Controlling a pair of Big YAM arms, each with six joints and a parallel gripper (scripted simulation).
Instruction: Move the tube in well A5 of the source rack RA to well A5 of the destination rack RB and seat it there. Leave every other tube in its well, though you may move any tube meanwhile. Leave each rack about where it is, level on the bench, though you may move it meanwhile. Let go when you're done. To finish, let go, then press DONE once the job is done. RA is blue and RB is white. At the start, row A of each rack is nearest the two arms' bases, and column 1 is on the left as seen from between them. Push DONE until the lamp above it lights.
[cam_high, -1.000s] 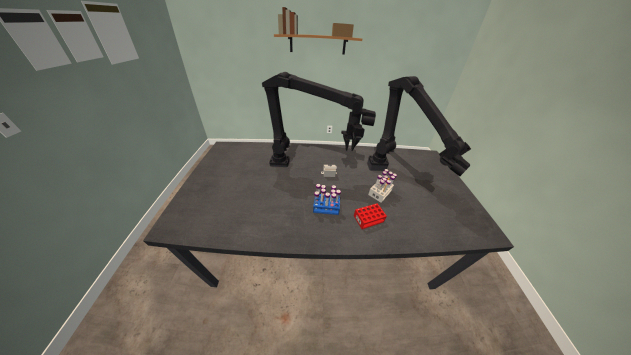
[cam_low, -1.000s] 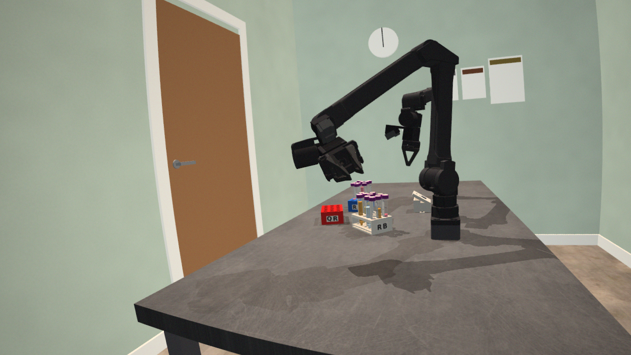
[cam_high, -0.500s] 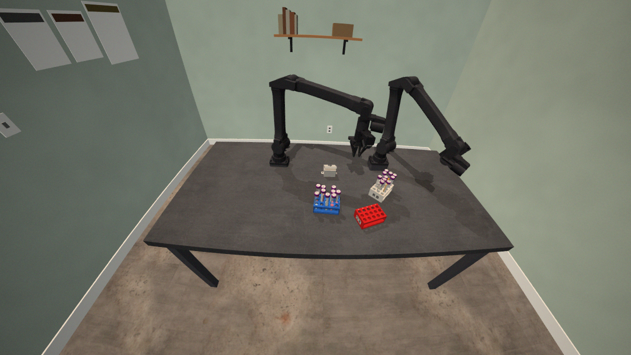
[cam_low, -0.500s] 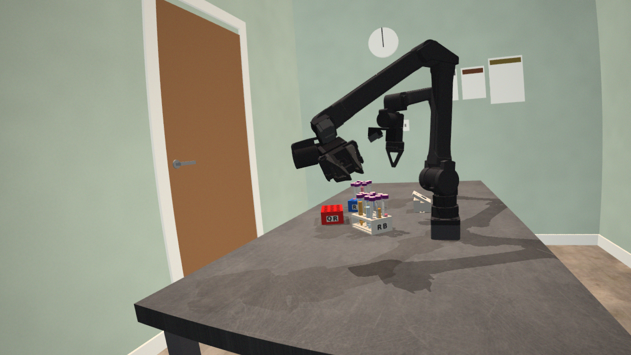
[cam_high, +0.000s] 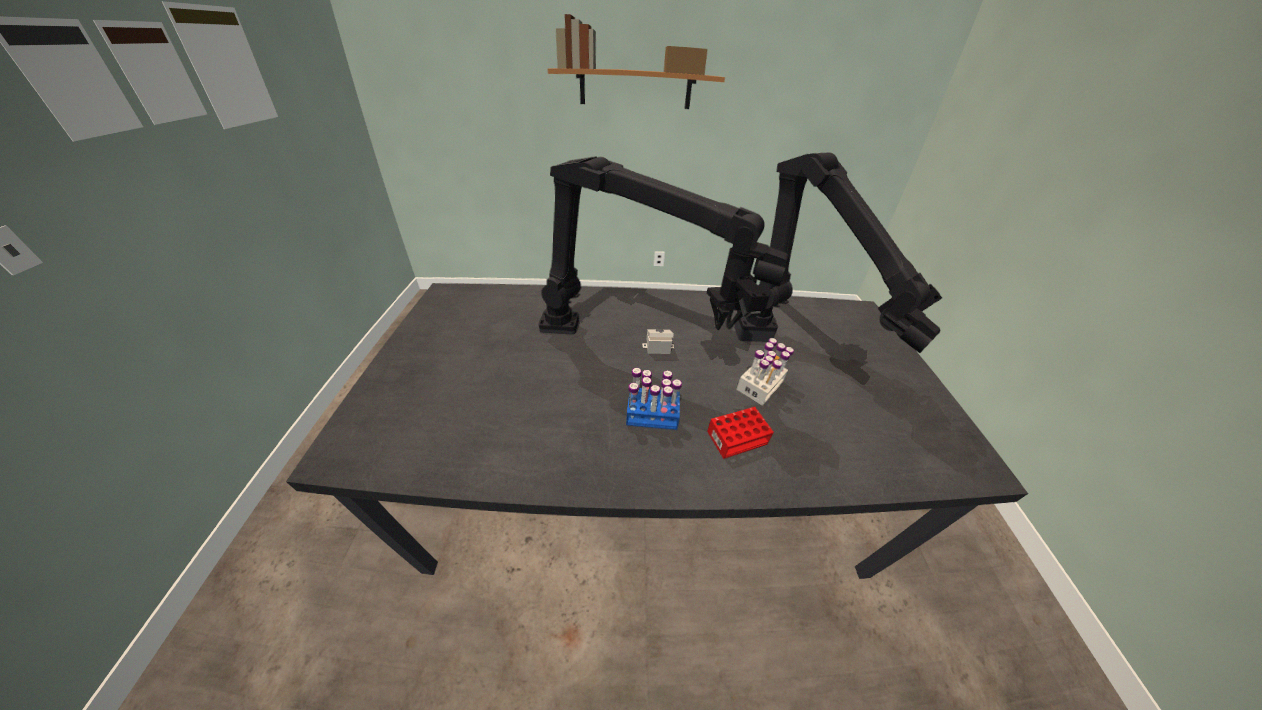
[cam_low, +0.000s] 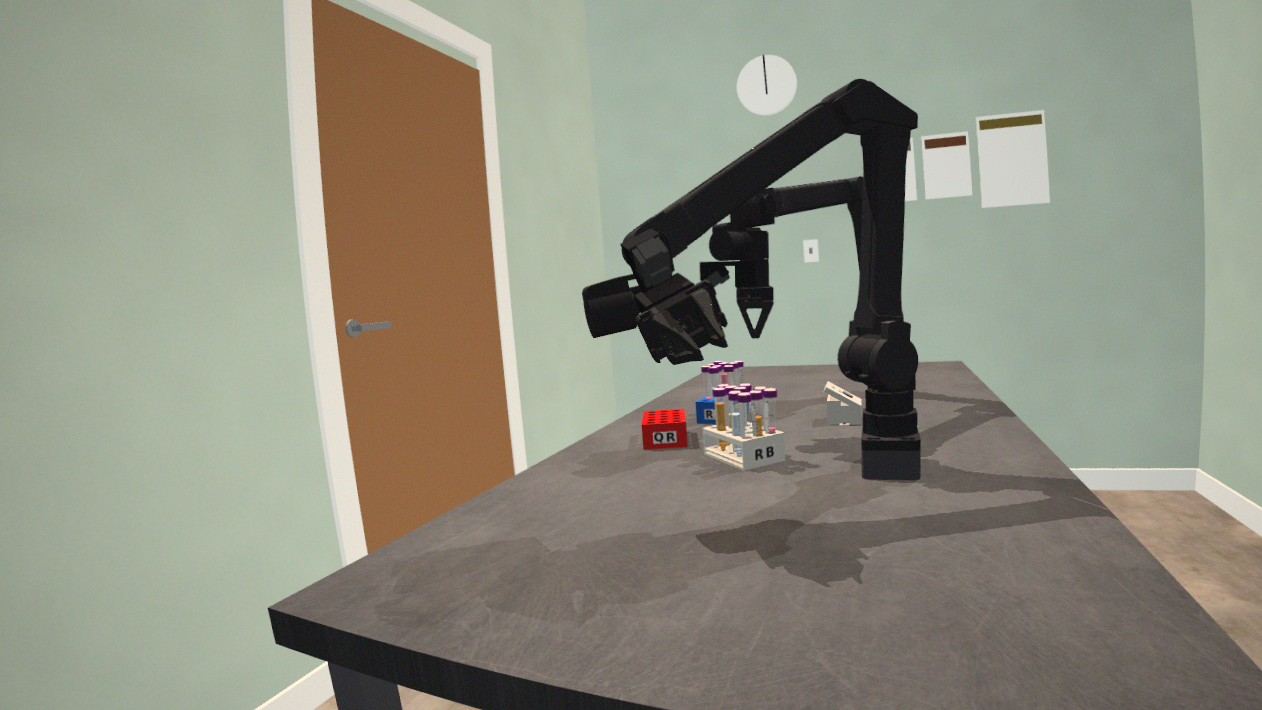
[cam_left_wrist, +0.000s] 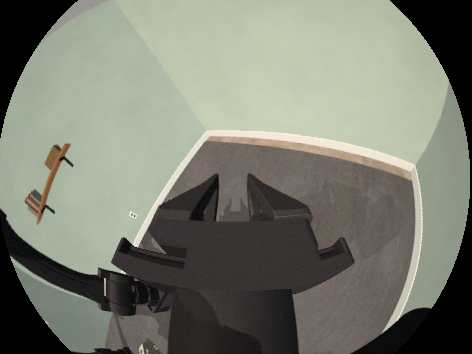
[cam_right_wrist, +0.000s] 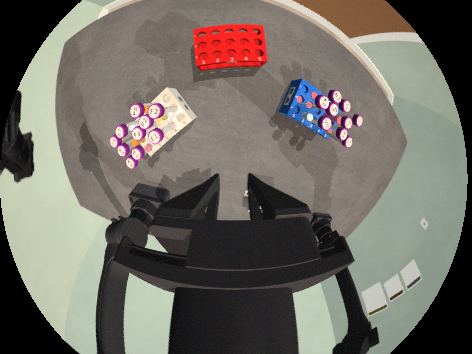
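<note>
The tube lies 21 cm to the right of my right hand, 14 cm below it and 8 cm ahead of it. The rest, counted from my right hand: red rack: 18 cm below, 18 cm ahead, 5 cm to the left; then white rack: 18 cm below, 15 cm to the left; then done box: 16 cm below, 16 cm behind, 14 cm to the right.
</note>
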